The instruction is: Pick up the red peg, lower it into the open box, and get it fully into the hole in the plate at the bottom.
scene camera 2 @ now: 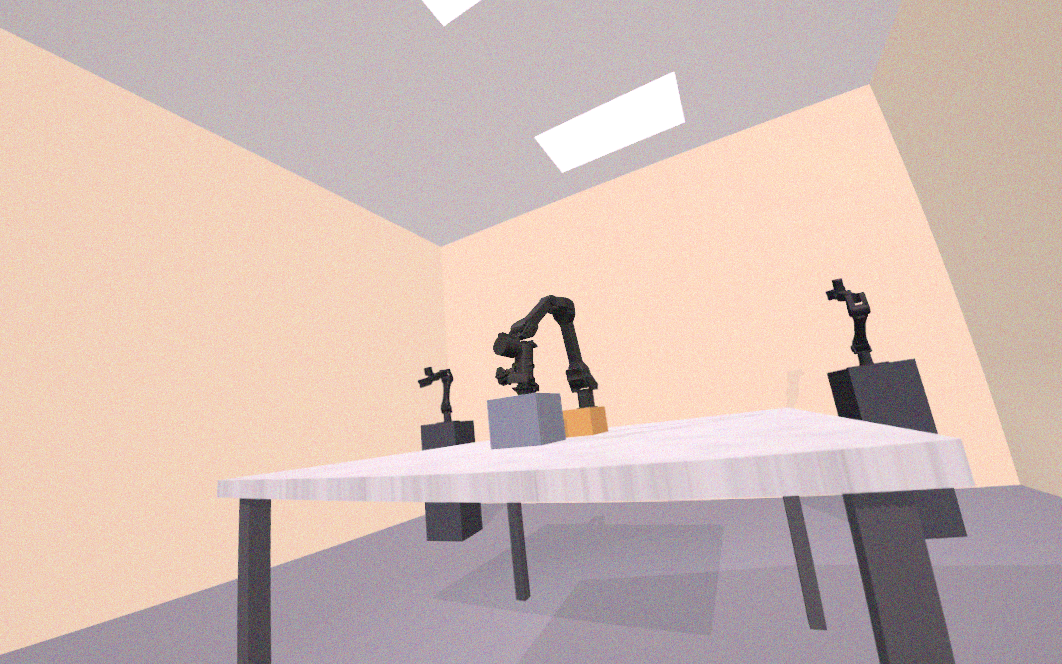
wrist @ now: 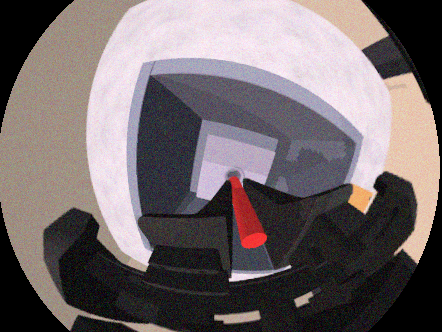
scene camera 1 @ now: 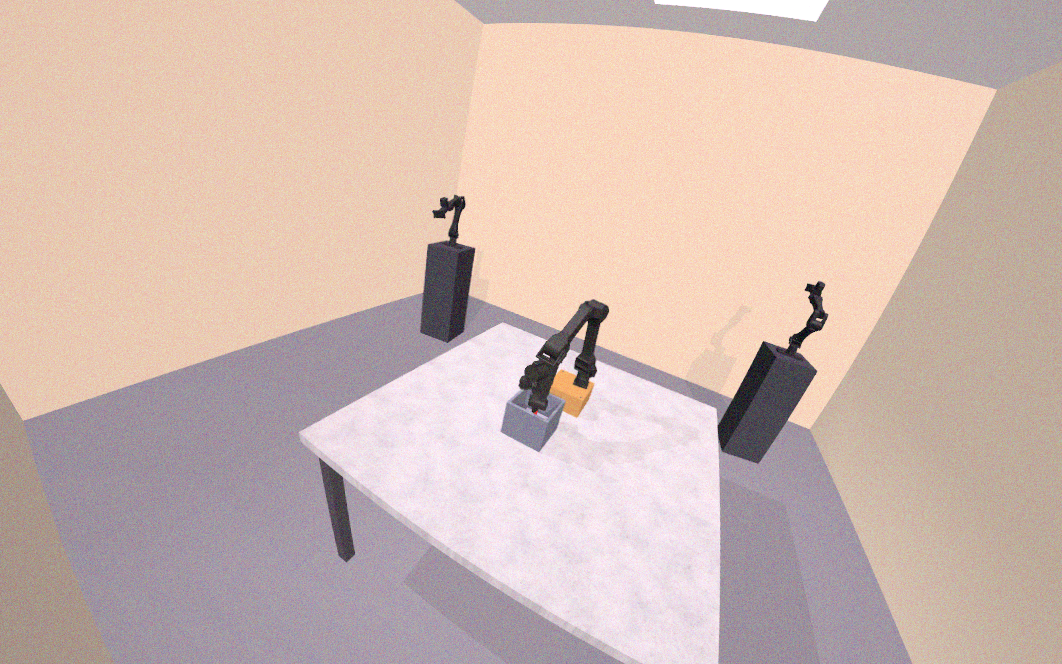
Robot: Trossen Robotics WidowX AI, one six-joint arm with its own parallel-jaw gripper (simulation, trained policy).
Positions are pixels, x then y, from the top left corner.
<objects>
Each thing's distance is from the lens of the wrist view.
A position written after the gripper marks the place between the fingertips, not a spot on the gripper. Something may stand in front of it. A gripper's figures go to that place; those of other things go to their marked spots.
gripper [wrist: 236,183]: 10 cm
red peg [wrist: 252,235]: 6 cm
pale plate [wrist: 221,155]: 13 cm
The marked spots on the red peg and the pale plate are 10 cm apart.
</objects>
